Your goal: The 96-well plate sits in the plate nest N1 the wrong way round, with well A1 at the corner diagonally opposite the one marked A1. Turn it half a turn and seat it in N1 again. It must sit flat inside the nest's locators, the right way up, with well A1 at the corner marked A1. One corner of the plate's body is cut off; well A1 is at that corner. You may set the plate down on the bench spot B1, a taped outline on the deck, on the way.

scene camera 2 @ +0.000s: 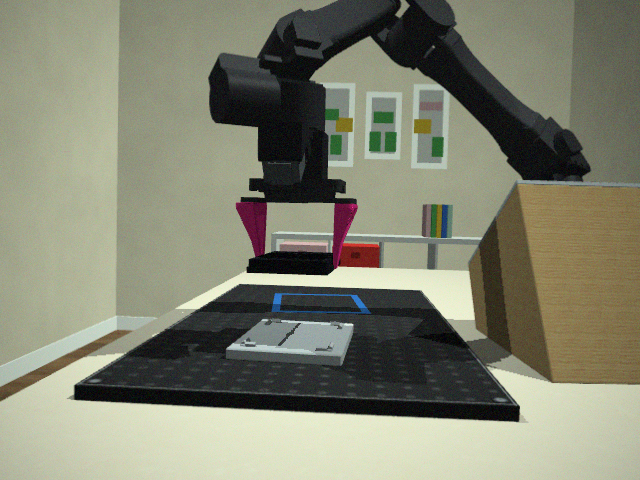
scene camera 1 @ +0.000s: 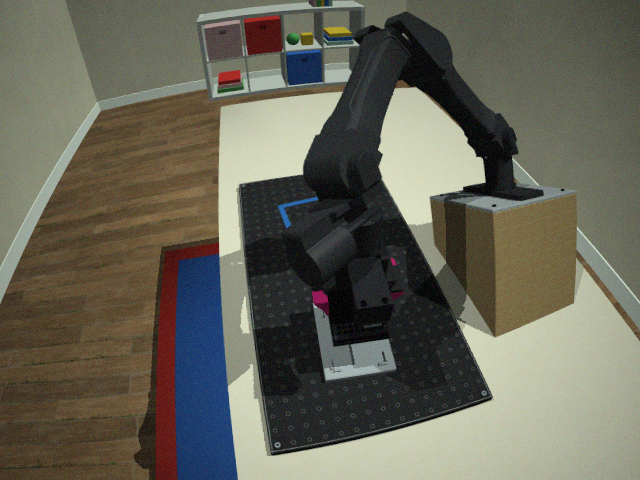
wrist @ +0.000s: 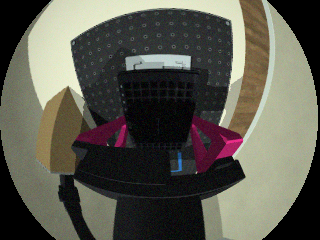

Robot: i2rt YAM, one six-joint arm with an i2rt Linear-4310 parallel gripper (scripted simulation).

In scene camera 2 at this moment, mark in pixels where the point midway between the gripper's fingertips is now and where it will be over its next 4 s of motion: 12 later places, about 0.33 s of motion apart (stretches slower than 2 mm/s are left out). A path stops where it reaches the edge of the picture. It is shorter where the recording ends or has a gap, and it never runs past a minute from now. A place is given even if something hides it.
The gripper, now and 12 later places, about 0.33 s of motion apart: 297,267; 298,267; 300,272; 298,281; 299,296; 298,308; 297,322; 295,325; 296,326; 296,326; 296,328; 296,329; 296,330
